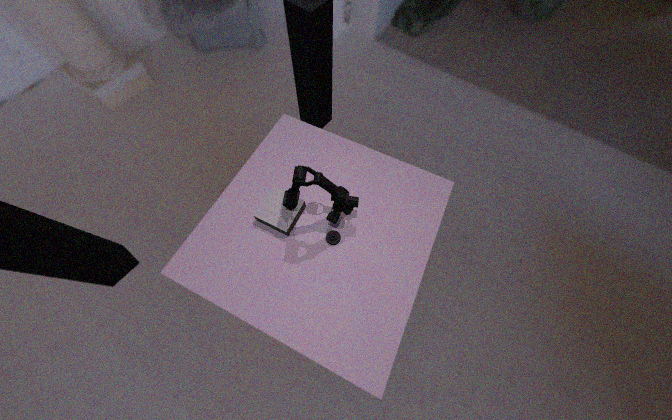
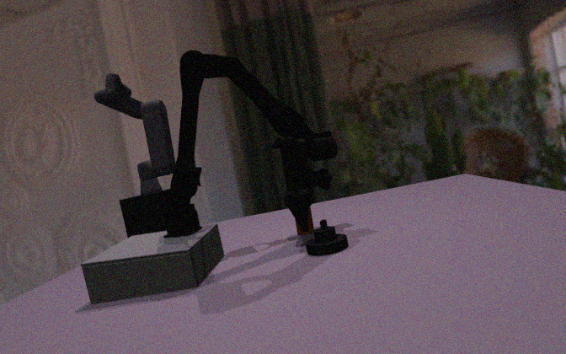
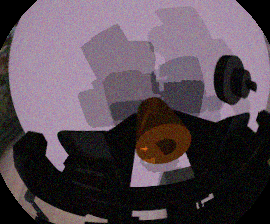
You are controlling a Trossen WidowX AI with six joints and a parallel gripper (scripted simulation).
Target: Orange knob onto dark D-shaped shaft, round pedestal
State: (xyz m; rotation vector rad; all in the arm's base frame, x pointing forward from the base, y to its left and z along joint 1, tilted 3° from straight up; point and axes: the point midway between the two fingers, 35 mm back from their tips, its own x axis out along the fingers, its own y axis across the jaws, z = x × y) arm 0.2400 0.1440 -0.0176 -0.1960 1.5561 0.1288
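The round pedestal is 13 cm to the right of my gripper tip, 7 cm ahead of it and 1 cm above it. The rest, counted from my gripper tip: orange knob: 2 cm above.
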